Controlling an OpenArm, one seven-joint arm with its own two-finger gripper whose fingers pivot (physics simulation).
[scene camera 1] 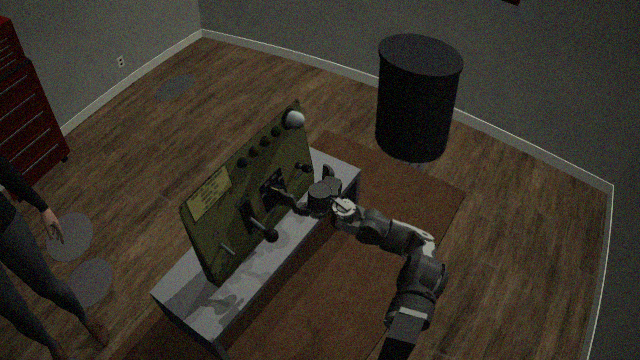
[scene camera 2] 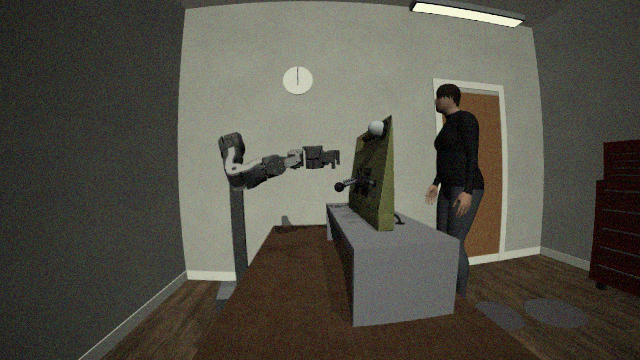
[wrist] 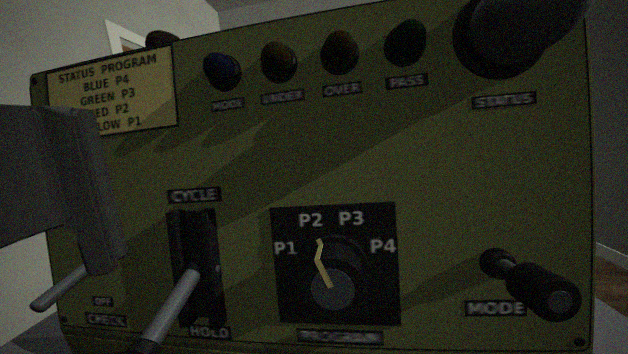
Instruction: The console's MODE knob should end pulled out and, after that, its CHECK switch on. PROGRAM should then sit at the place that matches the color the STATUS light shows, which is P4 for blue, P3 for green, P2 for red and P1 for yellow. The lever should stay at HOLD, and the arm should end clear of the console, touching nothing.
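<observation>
My gripper [scene camera 1: 303,179] [scene camera 2: 336,159] is open and empty, a little in front of the console [scene camera 1: 300,145] [scene camera 2: 386,200] [wrist: 350,165]. One finger [wrist: 95,200] covers the ON label and the base of the CHECK switch [wrist: 60,290] [scene camera 1: 226,248], whose tip slants down-left. The MODE knob [wrist: 542,291] [scene camera 1: 302,168] stands off the panel on a visible shaft. The PROGRAM knob [wrist: 332,289] has its yellow pointer toward P2. The CYCLE lever [wrist: 172,305] [scene camera 1: 260,227] [scene camera 2: 347,184] sits low, by HOLD. The STATUS light [wrist: 520,35] [scene camera 1: 295,119] [scene camera 2: 376,128] looks grey-white or dark, with no clear colour.
The console stands on a grey bench [scene camera 1: 200,320] [scene camera 2: 405,280]. The MODE, UNDER, OVER and PASS lamps look dark. A STATUS PROGRAM plate [wrist: 150,95] [scene camera 1: 210,194] is at the panel's upper left. A person [scene camera 2: 457,145] stands behind the bench. A black drum [scene camera 1: 417,110] stands beyond the bench.
</observation>
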